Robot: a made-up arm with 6 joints.
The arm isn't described. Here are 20 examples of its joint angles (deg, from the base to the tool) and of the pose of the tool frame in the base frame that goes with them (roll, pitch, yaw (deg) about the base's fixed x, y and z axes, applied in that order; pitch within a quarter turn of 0, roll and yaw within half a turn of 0; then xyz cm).
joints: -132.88 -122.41 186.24 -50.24 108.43 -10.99
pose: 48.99 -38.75 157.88 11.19 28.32 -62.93
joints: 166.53 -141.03 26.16 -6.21 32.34 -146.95
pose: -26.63 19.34 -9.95 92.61 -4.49 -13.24
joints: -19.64 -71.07 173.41 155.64 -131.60 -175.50
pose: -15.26 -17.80 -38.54 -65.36 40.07 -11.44
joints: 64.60 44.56 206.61 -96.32 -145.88 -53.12
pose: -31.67 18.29 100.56 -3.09 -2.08 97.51
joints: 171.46 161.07 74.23 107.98 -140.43 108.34
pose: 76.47 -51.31 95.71 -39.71 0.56 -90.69
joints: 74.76 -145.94 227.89 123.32 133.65 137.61
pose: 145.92 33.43 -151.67 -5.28 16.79 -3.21
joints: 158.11 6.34 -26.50 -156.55 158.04 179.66
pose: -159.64 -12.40 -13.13 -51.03 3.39 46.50
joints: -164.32 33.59 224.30 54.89 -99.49 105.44
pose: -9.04 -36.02 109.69 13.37 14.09 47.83
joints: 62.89 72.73 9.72 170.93 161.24 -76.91
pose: 71.16 -44.40 -121.18 23.84 84.07 -8.20
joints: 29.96 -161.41 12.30 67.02 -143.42 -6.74
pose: 74.35 -8.24 -3.71 -61.81 -43.43 -47.45
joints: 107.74 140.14 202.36 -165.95 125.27 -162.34
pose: -31.44 61.64 83.07 -36.82 60.00 19.54
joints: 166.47 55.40 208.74 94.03 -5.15 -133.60
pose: -142.98 -26.18 -7.80 5.22 -2.51 64.44
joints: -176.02 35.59 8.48 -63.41 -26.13 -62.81
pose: 141.65 35.77 -146.98 -77.32 2.39 32.11
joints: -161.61 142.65 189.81 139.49 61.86 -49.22
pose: -104.40 6.32 -126.42 -58.38 -33.28 19.25
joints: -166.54 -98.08 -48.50 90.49 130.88 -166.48
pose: 35.06 30.16 -47.52 37.79 8.89 64.54
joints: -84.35 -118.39 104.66 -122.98 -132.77 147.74
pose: 70.74 -9.88 -45.66 -0.82 104.01 -34.96
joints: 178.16 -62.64 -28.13 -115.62 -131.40 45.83
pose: 2.53 6.17 -44.71 0.77 -7.51 66.76
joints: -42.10 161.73 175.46 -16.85 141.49 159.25
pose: 2.92 -23.15 149.22 43.16 -61.32 -29.66
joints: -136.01 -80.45 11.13 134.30 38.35 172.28
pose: 5.85 -52.74 -88.83 61.96 43.01 84.73
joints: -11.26 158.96 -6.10 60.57 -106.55 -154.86
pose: -107.57 -31.91 -90.82 -27.62 -3.17 -65.22
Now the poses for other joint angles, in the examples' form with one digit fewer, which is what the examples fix.
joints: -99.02 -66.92 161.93 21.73 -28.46 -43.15
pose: -152.1 21.8 91.9 -2.2 88.8 -0.3
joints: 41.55 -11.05 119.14 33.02 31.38 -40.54
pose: -161.7 -21.7 -156.2 -30.8 -46.7 116.3
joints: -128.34 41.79 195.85 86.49 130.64 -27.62
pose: 135.9 19.1 -75.1 8.7 12.7 74.6
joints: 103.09 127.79 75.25 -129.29 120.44 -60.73
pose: 88.9 -4.0 -34.9 -26.7 66.6 -68.2
